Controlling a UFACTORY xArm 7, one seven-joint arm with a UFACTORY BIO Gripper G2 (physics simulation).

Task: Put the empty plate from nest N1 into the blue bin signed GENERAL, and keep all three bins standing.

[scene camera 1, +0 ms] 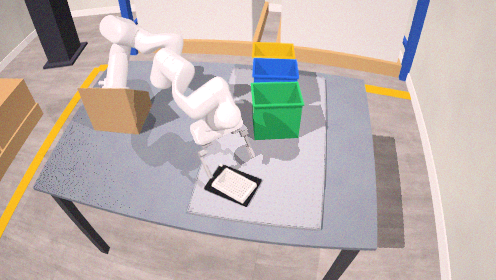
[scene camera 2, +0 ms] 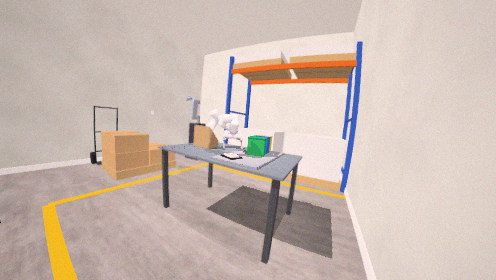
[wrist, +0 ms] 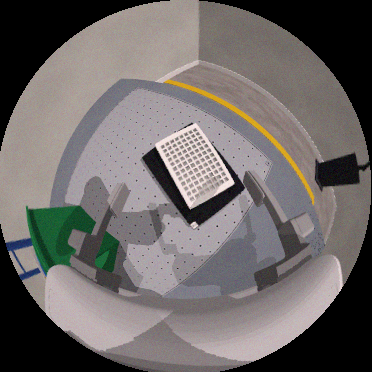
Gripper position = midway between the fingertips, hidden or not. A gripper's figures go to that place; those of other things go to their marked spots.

Scene:
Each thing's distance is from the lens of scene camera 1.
my gripper (scene camera 1: 232, 167): 1.16 m
green bin (scene camera 1: 276, 106): 1.20 m
blue bin (scene camera 1: 264, 69): 1.45 m
The marked spots on the green bin and the blue bin are 0.30 m apart.

